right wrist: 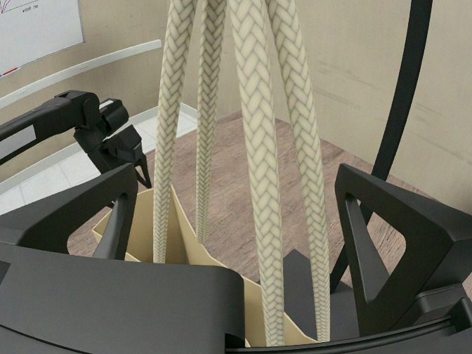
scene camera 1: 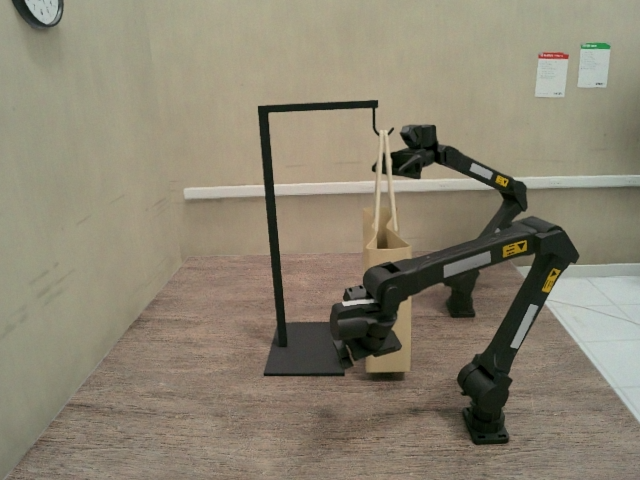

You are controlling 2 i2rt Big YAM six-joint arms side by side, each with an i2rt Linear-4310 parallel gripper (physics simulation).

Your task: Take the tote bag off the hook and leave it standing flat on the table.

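Observation:
The tan tote bag (scene camera 1: 404,330) (right wrist: 145,215) hangs upright by its cream rope handles (scene camera 1: 379,180) (right wrist: 262,150) from the black hook (scene camera 1: 374,121). Its bottom is close above the table, with a dark shadow beneath. My right gripper (scene camera 1: 395,173) (right wrist: 236,174) is open at handle height below the hook; in the right wrist view the four rope strands pass between its spread fingers, which do not grip them. My left gripper (scene camera 1: 368,355) is open and low at the near side of the bag, pointing down; its arm hides part of the bag's near side.
The stand's black post (scene camera 1: 273,232) (right wrist: 400,100) rises left of the bag in scene camera 1, from a flat dark base (scene camera 1: 305,356) (right wrist: 345,310). The top bar (scene camera 1: 320,106) reaches over to the hook. The wooden table (scene camera 1: 206,413) meets a wall at the left and back.

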